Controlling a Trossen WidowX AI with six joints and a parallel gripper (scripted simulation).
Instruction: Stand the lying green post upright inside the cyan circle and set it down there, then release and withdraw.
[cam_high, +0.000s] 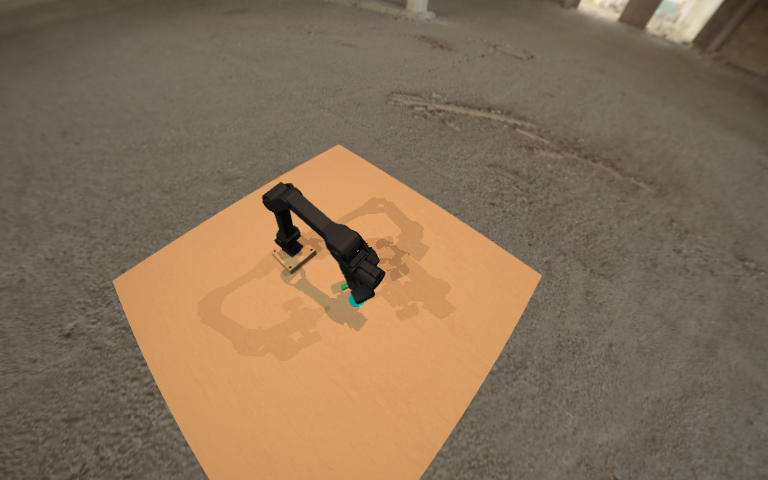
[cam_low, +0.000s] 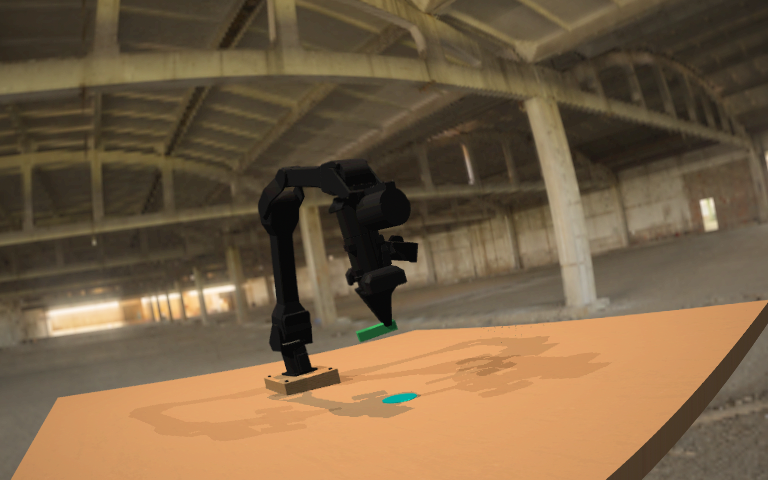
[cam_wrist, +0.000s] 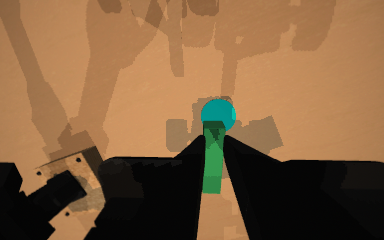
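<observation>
The cyan circle lies 13 cm below my gripper tip, 1 cm to the right of it and 1 cm ahead of it. Round my gripper tip: green post (2 cm to the right, 1 cm below, 1 cm behind).
</observation>
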